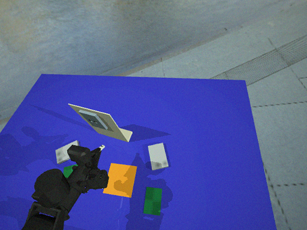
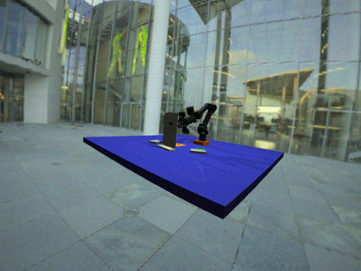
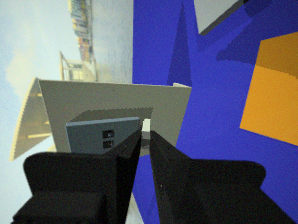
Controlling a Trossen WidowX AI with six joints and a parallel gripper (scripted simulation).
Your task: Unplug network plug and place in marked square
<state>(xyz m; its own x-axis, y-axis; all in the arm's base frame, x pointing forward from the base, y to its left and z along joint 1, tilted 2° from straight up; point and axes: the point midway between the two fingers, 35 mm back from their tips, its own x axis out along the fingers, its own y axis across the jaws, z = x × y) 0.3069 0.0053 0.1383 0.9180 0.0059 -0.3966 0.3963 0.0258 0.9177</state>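
The orange marked square is 15 cm below my gripper tip, 7 cm behind it and 6 cm to the right of it. The rest, counted from my gripper tip: network plug: 1 cm ahead; then beige upright panel: 11 cm ahead, 5 cm to the left, 4 cm below.
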